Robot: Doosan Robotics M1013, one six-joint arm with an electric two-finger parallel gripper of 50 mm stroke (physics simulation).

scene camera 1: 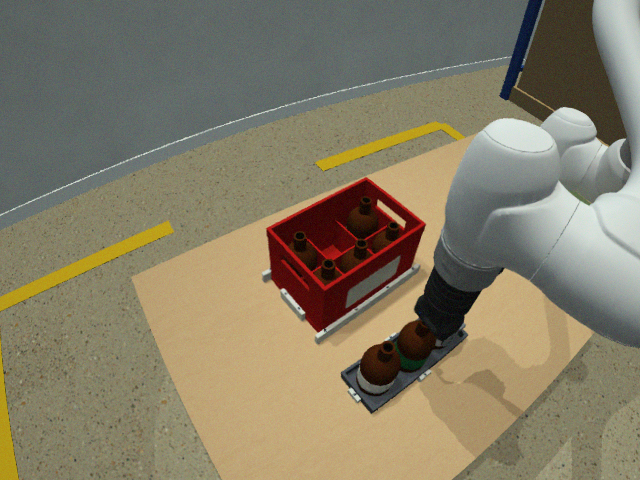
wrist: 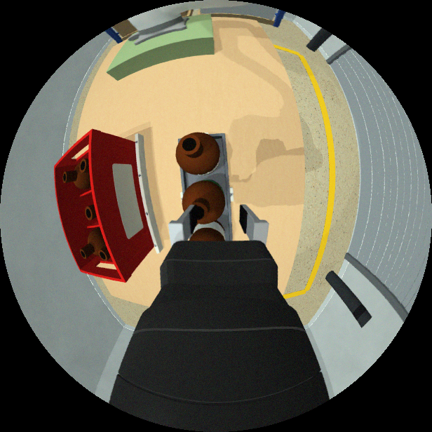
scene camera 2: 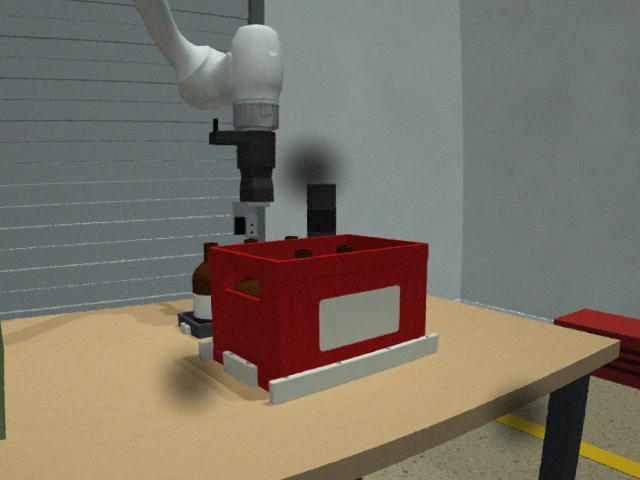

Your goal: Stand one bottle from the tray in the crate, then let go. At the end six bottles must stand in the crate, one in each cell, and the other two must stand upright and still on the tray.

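Places are measured from the arm's base along level axes (x ahead, y left, z up), in centimetres.
Pixels of known places: gripper, fingertip midpoint: (scene camera 1: 436,330) (scene camera 2: 245,235).
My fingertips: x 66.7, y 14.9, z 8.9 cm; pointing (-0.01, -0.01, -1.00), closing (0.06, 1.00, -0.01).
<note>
Behind a point stands the place of what it marks.
The red crate (scene camera 1: 334,304) {y -2.7, x 75.4, z 2.4 cm} (scene camera 2: 248,330) {y -15.2, x 51.8, z -0.3 cm} (wrist: 107,210) holds several brown bottles; the middle cell of its far row in scene view 1 is empty. On the dark tray (scene camera 1: 379,400) {y 16.3, x 77.4, z -7.1 cm} (wrist: 227,175) stand three upright bottles: a white-labelled one (scene camera 1: 379,364) {y 12.9, x 77.2, z 4.6 cm} at one end, a green-labelled one (scene camera 1: 413,343) {y 13.2, x 69.1, z 4.0 cm} (wrist: 205,192) in the middle, and another white-labelled one (scene camera 2: 202,304) {y 9.8, x 55.2, z -2.2 cm} (wrist: 200,157), mostly hidden in scene view 1. My gripper (scene camera 2: 250,236) {y 14.9, x 66.7, z 8.9 cm} (wrist: 217,213) is open and empty, above the tray. In the wrist view its left finger overlaps the middle bottle's neck. Scene view 1 hides the fingers.
White rails (scene camera 1: 368,303) (scene camera 2: 356,364) (wrist: 146,192) lie along the crate's base. The crate stands beside the tray, and its walls rise to about the height of the tray bottles' necks. A green block (wrist: 165,57) lies at the top of the wrist view.
</note>
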